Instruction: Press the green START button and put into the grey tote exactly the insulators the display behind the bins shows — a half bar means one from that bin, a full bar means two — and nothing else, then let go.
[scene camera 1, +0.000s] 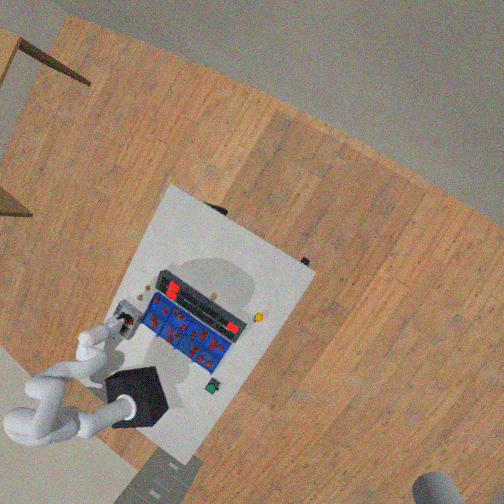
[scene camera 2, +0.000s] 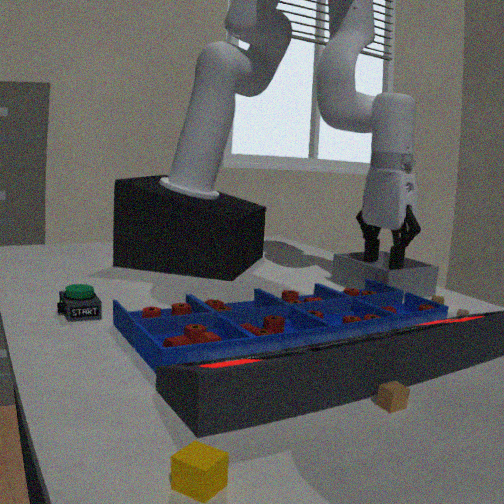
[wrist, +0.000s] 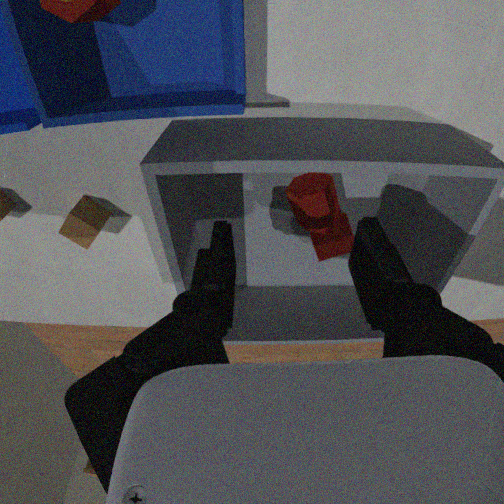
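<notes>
My gripper (wrist: 292, 232) is open, its black fingertips inside the grey tote (wrist: 320, 220); it also shows over the tote in scene camera 2 (scene camera 2: 384, 260). Red insulators (wrist: 320, 215) lie on the tote floor between the fingers, touching neither. The blue bin row (scene camera 2: 280, 320) holds several red insulators. The black display (scene camera 1: 200, 305) behind the bins shows a full red bar at one end (scene camera 1: 172, 290) and a half bar at the other (scene camera 1: 232, 327). The green START button (scene camera 2: 79, 300) stands beside the bins.
The arm's black base block (scene camera 2: 187, 225) stands behind the bins. A yellow cube (scene camera 2: 199, 470) and a tan cube (scene camera 2: 392, 396) lie in front of the display. Another tan cube (wrist: 90, 222) lies left of the tote. The table's edge runs just behind the tote.
</notes>
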